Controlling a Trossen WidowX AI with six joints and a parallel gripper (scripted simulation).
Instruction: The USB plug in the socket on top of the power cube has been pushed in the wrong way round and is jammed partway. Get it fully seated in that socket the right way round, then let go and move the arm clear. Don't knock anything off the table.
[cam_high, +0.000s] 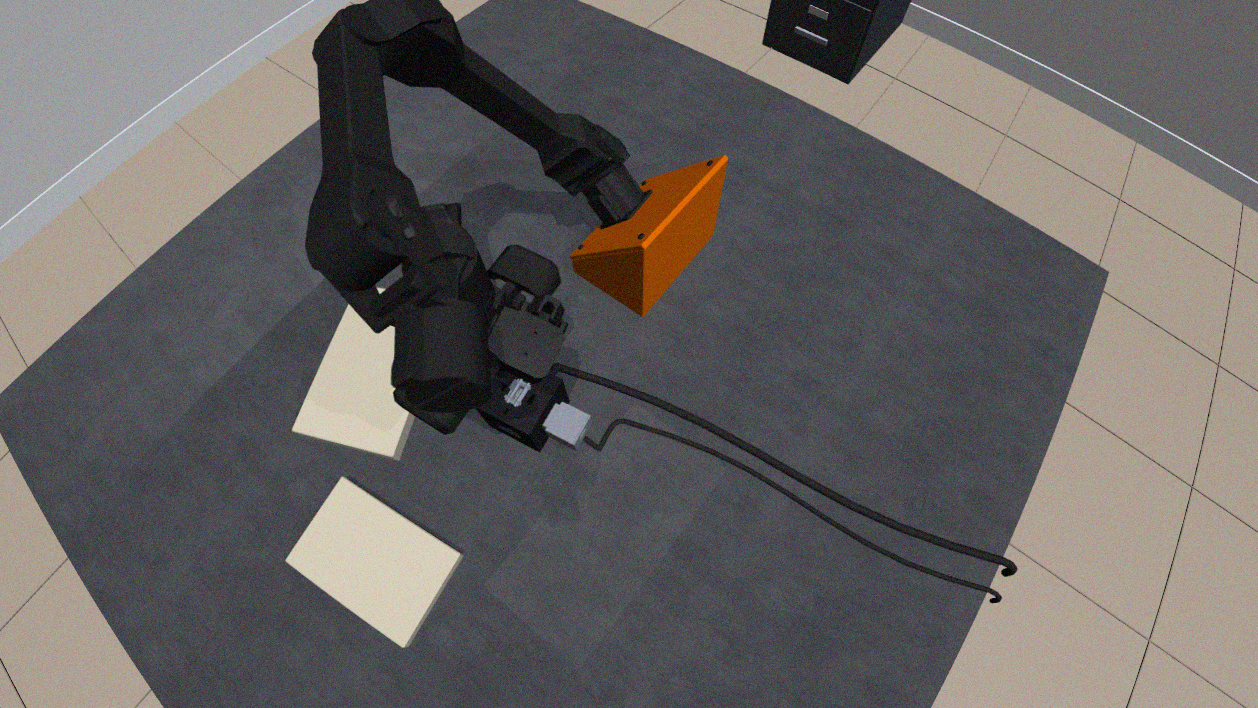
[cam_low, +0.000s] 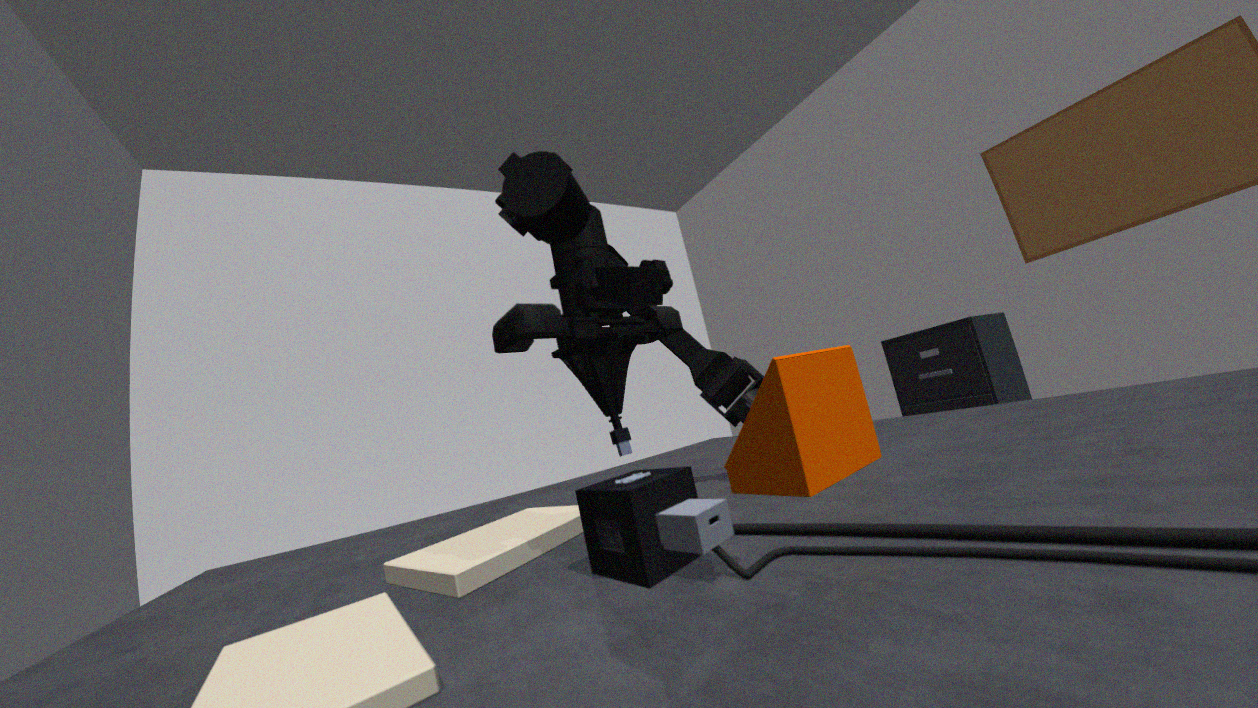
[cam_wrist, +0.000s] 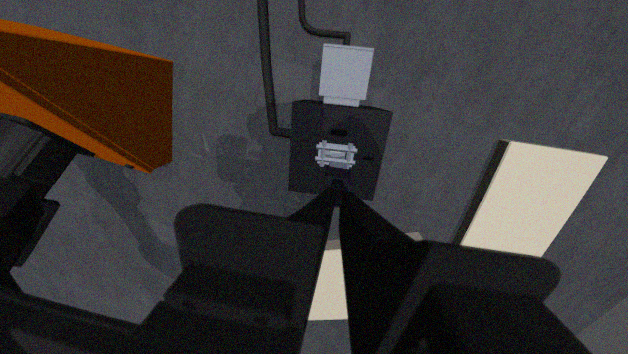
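Now: gripper tip 20 mm above the small USB plug. Also, from my gripper tip: metal USB socket: 70 mm below, 10 mm to the left.
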